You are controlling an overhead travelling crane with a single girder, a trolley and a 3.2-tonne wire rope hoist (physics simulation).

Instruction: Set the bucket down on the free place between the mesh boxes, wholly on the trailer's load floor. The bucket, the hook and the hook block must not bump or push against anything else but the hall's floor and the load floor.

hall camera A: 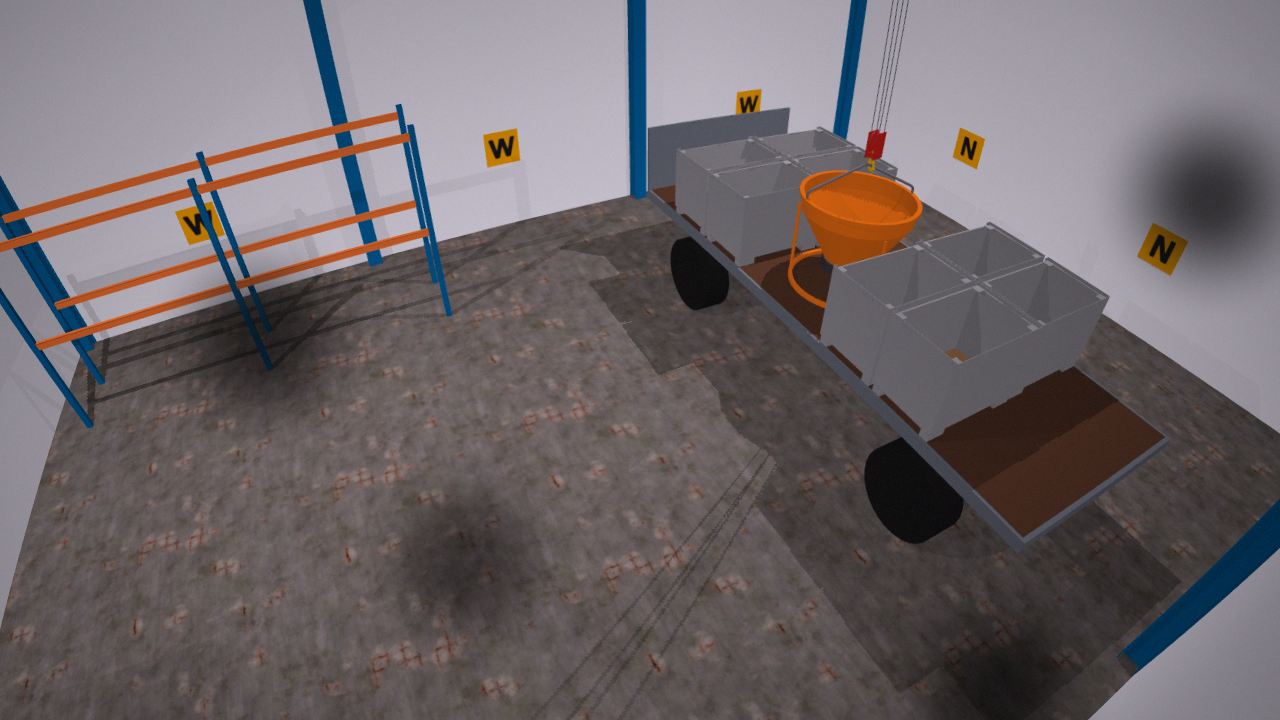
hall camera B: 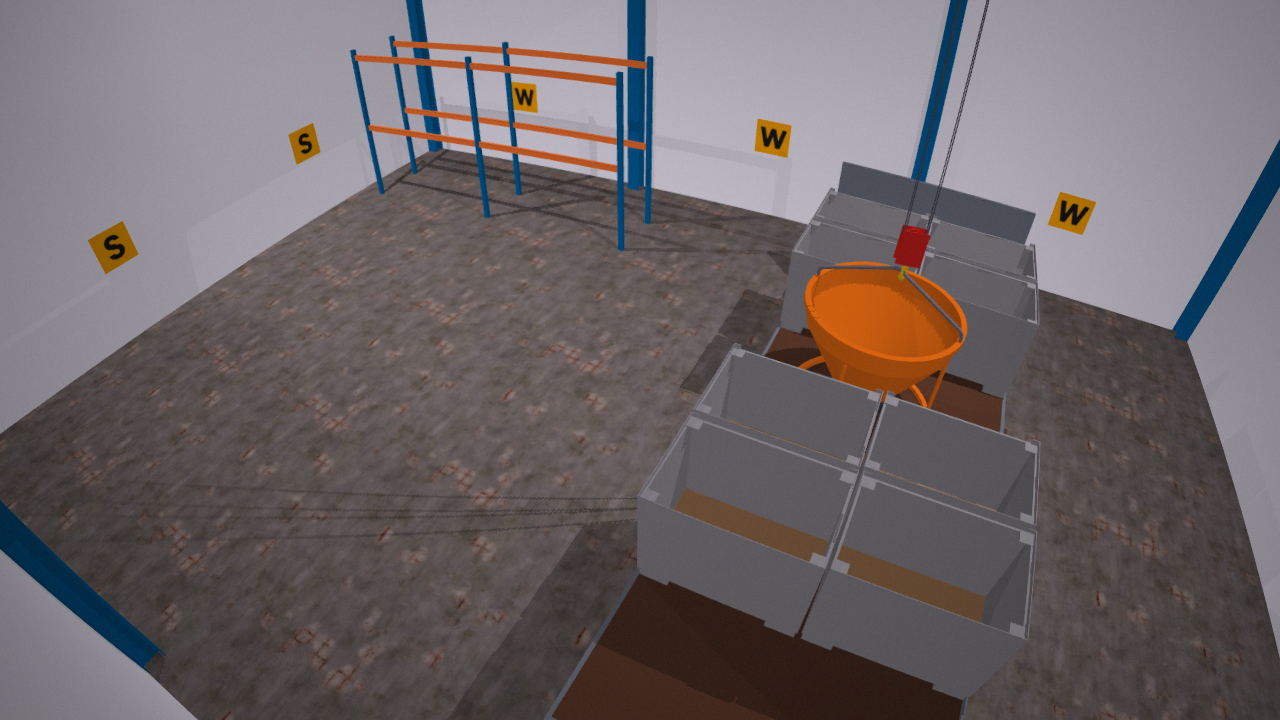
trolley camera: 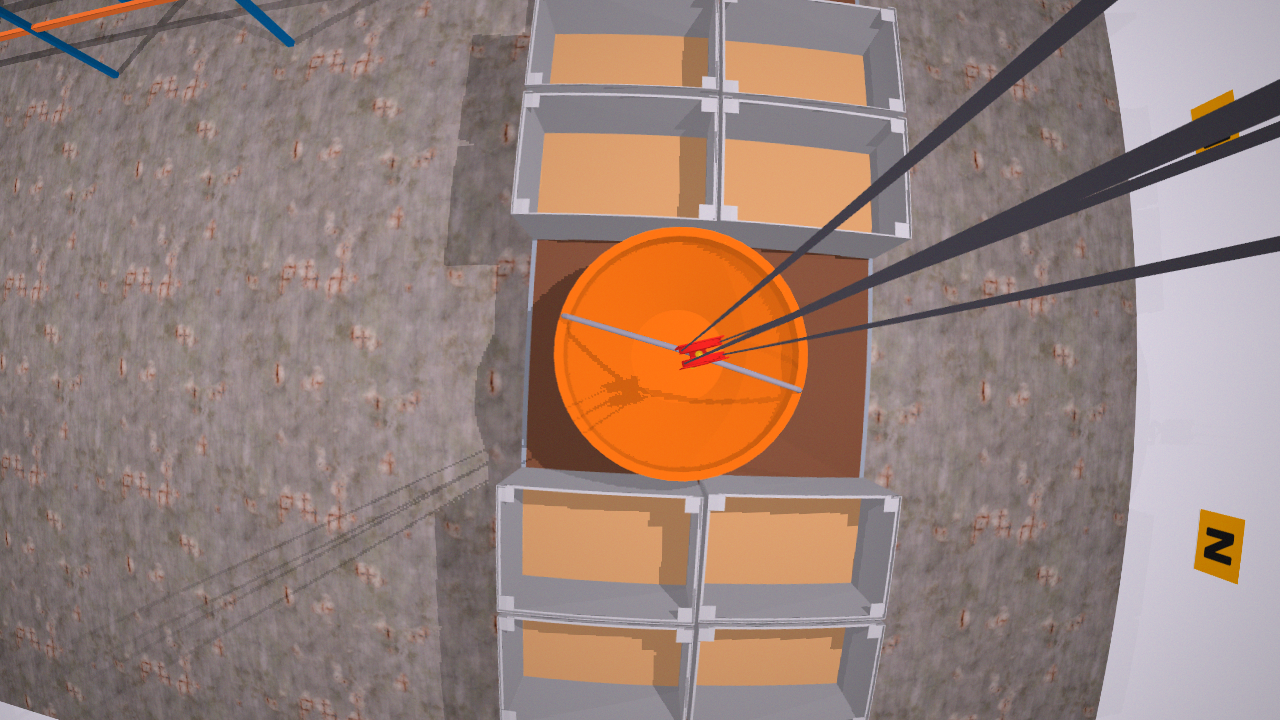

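The orange bucket [hall camera A: 859, 207] [hall camera B: 881, 317] [trolley camera: 653, 429] is upright between the two groups of grey mesh boxes [hall camera A: 930, 376] [hall camera B: 980, 331] [trolley camera: 617, 226]. Its base ring appears to rest on the brown load floor [hall camera A: 1074, 447] [hall camera B: 971, 404] [trolley camera: 836, 429], inside the side edges; the nearer boxes hide part of the ring in hall camera B. In the trolley view its rim comes close to the lower boxes' wall. The yellow hook, my gripper [hall camera A: 871, 164] [hall camera B: 904, 272] [trolley camera: 699, 354], is in the raised grey bail. The red hook block [hall camera A: 876, 144] [hall camera B: 912, 246] stands nearly upright above it.
The trailer's grey end wall [hall camera A: 716, 143] [hall camera B: 935, 201] stands behind the far boxes. A blue and orange rack [hall camera A: 234, 287] [hall camera B: 478, 143] stands at the west wall. Blue columns [hall camera A: 637, 98] [hall camera B: 635, 98] stand along the walls. The ropes run up at a slant from the hook block.
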